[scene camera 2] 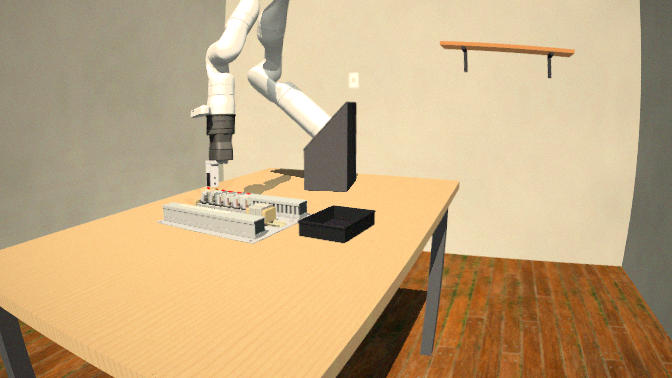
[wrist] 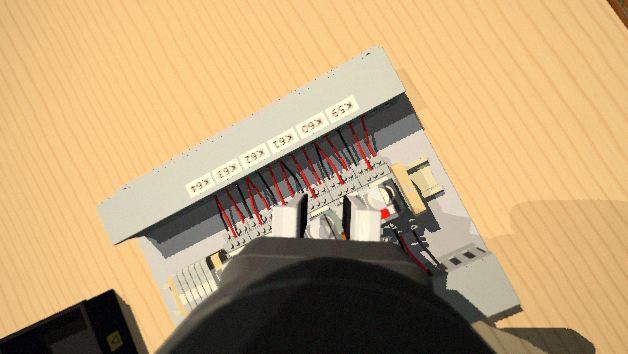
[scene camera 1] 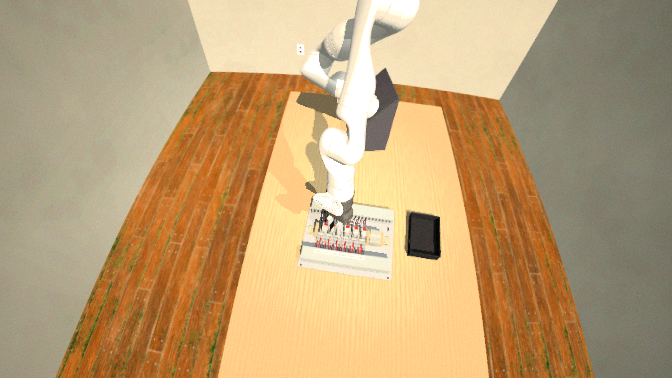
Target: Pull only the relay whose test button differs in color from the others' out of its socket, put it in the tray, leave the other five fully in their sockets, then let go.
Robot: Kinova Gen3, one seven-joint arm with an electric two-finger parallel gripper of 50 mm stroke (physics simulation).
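Where they show: gripper, fingertip midpoint: [scene camera 2: 212,186] [wrist: 325,209] [scene camera 1: 335,230]; arm's base, link origin: [scene camera 2: 323,129].
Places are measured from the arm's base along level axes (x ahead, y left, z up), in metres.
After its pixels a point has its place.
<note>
Six relays stand in a row of sockets on a grey panel [scene camera 1: 345,272] {x 0.601, y -0.051, z -0.192 m} [scene camera 2: 170,224] {x 0.595, y -0.159, z -0.192 m} [wrist: 300,105]. The odd relay, under label K60, has an orange test button [wrist: 344,235] {x 0.462, y -0.099, z -0.125 m}; most of this relay is hidden behind my right finger in the wrist view. The K59 relay [wrist: 382,196] {x 0.472, y -0.137, z -0.124 m} beside it has a red button. My gripper [scene camera 1: 332,225] {x 0.485, y -0.098, z -0.113 m} [scene camera 2: 213,186] {x 0.485, y -0.098, z -0.113 m} [wrist: 325,209] {x 0.485, y -0.098, z -0.113 m} is half open over the row, its fingers around the line of sight to the round-topped K61 relay [wrist: 321,228] {x 0.474, y -0.087, z -0.126 m}. No relay looks lifted. The black tray [scene camera 1: 425,258] {x 0.532, y 0.231, z -0.194 m} [scene camera 2: 322,232] {x 0.532, y 0.222, z -0.179 m} [wrist: 103,306] {x 0.512, y 0.166, z -0.179 m} stands beside the panel.
Red and black wires [wrist: 252,200] {x 0.525, y -0.035, z -0.172 m} run into the sockets. Grey wire ducts [scene camera 2: 212,220] {x 0.587, y -0.026, z -0.168 m} flank the row and terminal blocks [scene camera 1: 375,237] {x 0.484, y 0.041, z -0.149 m} [wrist: 192,285] {x 0.485, y 0.043, z -0.149 m} stand at its end towards the tray. A dark wedge-shaped stand [scene camera 1: 382,130] {x 0.048, y 0.062, z -0.070 m} [scene camera 2: 327,162] {x 0.053, y 0.036, z -0.102 m} carries the arm at the back.
</note>
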